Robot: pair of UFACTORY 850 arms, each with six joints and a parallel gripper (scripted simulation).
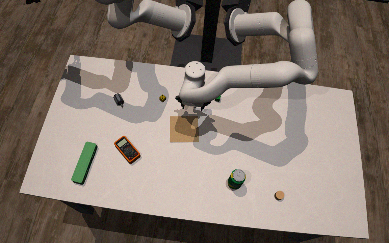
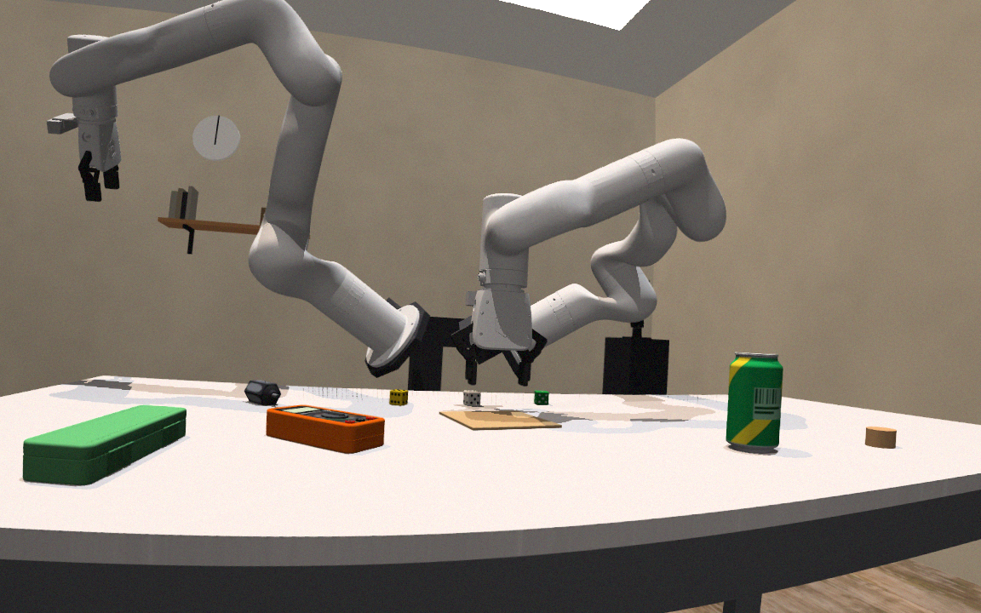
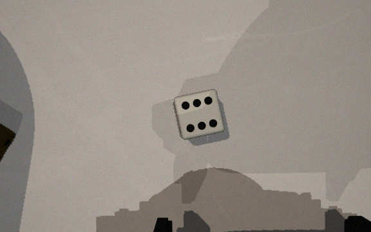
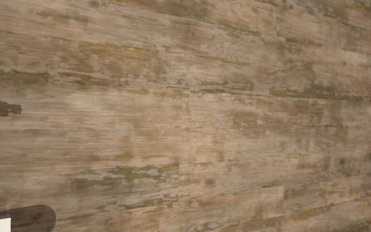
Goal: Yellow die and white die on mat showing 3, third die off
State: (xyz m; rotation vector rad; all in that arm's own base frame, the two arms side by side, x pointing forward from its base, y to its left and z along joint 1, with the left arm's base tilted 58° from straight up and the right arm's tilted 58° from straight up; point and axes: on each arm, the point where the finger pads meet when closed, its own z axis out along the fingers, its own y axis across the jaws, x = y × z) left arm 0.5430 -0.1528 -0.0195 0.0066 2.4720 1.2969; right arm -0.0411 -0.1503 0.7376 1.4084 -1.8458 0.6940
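The green die lies 130 mm to the left of my left hand, 90 mm behind it and 40 mm below it. The rest, counted from my left hand: white die: 70 mm behind, 40 mm below, 20 mm to the right; tan mat: 100 mm ahead, 50 mm below, 40 mm to the right; yellow die: 160 mm to the right, 60 mm behind, 40 mm below.
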